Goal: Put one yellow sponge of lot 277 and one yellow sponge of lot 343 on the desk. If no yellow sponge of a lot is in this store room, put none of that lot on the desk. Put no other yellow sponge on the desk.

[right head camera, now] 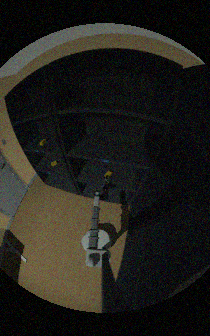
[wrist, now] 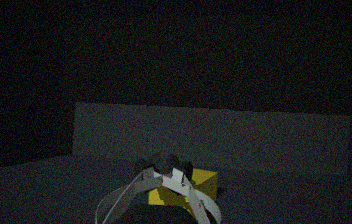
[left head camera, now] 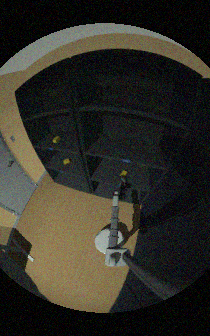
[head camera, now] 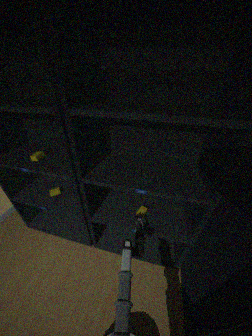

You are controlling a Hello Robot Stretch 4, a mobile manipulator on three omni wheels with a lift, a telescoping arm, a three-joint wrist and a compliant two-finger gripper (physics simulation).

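Frame: origin at the robot's base, x ahead, y down, z left, level; millimetres.
Seen in the pictures: gripper, fingertip midpoint: (right head camera: 105, 175) (wrist: 164, 165) (left head camera: 121, 174) (head camera: 138, 213).
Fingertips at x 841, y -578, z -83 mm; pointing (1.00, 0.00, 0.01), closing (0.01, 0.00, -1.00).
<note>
Pixels of each thing's top centre, then the offset from my fingertips to it. "spot": a spot on its surface instead.
- yellow sponge, top centre: (wrist: 186, 175) (head camera: 142, 210) (right head camera: 107, 173) (left head camera: 123, 172) dz -33, dx +64, dy +28 mm
- upper sponge, top centre: (head camera: 37, 153) (left head camera: 55, 137) (right head camera: 42, 140) dz +926, dx +215, dy -429 mm
- lower sponge, top centre: (head camera: 54, 190) (left head camera: 65, 160) (right head camera: 53, 162) dz +913, dx +243, dy +28 mm
- blue label, surface spot: (head camera: 141, 191) (left head camera: 125, 160) spot: dz +12, dx -112, dy -369 mm
A yellow sponge (head camera: 142, 210) (left head camera: 124, 173) (right head camera: 108, 174) (wrist: 209, 187) lies on a low shelf of the dark rack. My gripper (head camera: 140, 219) (wrist: 164, 165) is shut, its fingertips together and empty. In the wrist view it is in front of the sponge and covers part of it; whether it touches the sponge I cannot tell. Two more yellow sponges lie in the left bay, the upper sponge (head camera: 37, 156) (left head camera: 56, 139) (right head camera: 43, 142) and the lower sponge (head camera: 55, 191) (left head camera: 67, 161) (right head camera: 54, 163). No lot number is readable. The desk cannot be made out.
The dark rack's upper shelf edge (head camera: 170, 118) runs across above the arm. A blue label (head camera: 141, 191) (left head camera: 127, 161) sits on the shelf edge above the gripper. An upright divider (head camera: 74, 160) separates the two bays. A dark panel stands at the right. A grey door (left head camera: 15, 175) is at the left.
</note>
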